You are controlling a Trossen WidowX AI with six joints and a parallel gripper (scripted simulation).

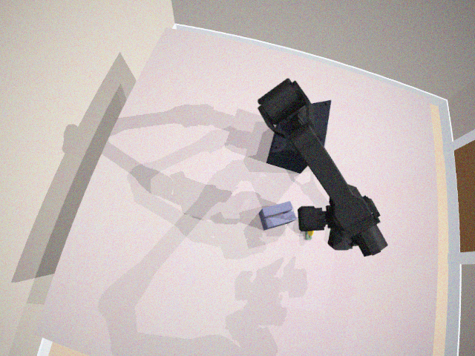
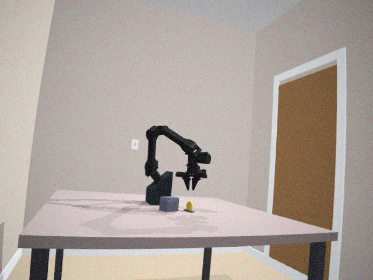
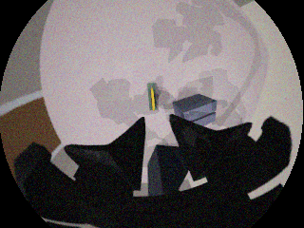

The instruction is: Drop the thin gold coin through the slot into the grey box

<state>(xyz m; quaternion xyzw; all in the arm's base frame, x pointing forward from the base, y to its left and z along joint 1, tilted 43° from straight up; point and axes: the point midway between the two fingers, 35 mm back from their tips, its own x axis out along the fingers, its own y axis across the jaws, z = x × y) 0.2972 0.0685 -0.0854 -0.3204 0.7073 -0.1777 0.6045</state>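
The gold coin is 90 mm below my gripper tip.
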